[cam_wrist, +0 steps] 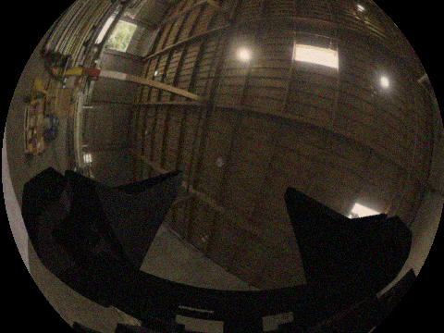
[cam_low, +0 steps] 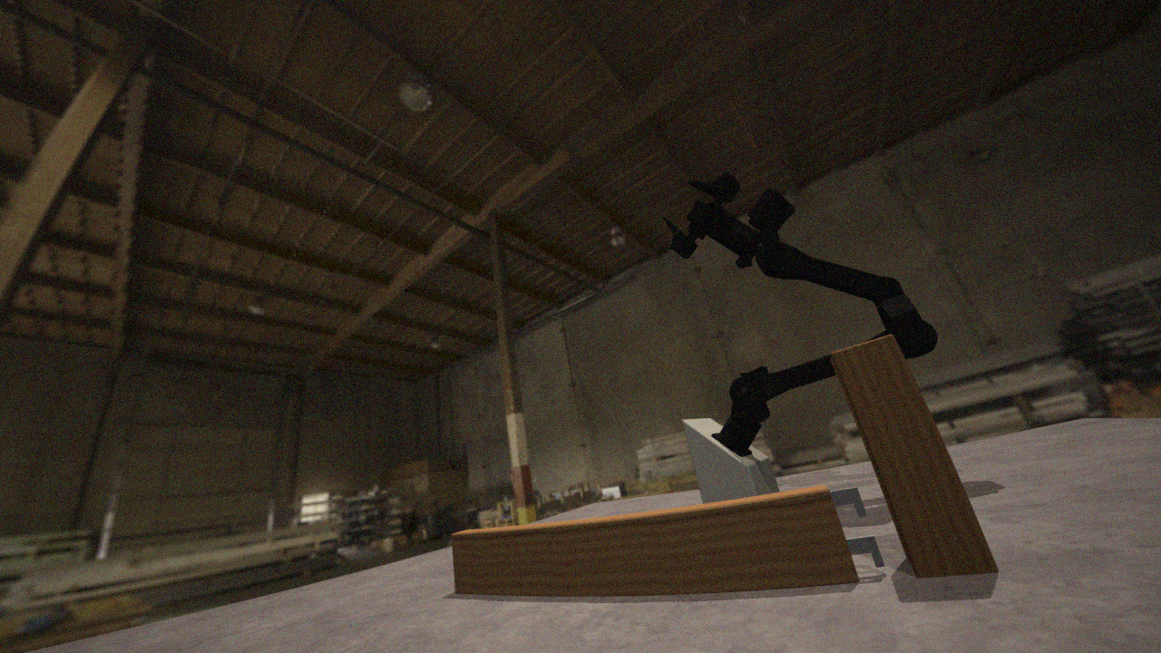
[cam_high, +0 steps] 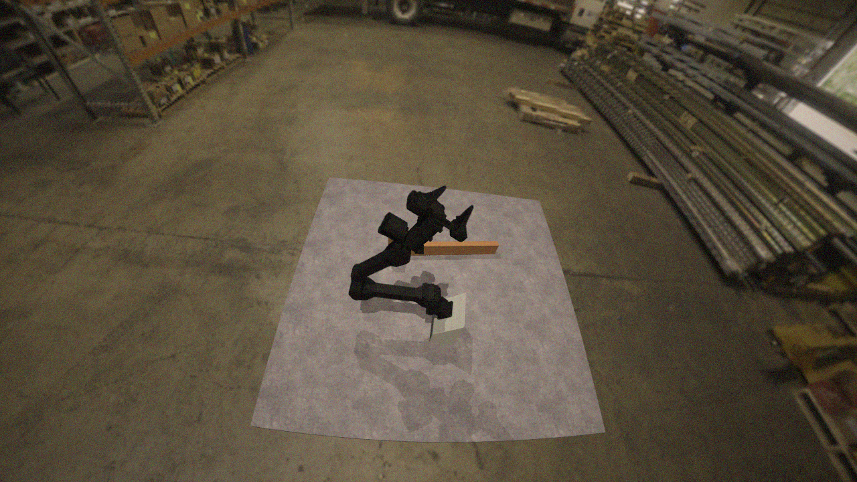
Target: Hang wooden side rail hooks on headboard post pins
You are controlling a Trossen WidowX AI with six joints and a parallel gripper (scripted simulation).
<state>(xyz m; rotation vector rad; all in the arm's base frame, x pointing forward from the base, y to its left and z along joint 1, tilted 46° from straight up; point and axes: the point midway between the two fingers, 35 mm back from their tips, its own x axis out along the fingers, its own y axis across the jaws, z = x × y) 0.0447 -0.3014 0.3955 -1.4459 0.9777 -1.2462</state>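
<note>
My gripper tip is 56 cm above the headboard post, 26 cm short of it and 19 cm to the right of it.
</note>
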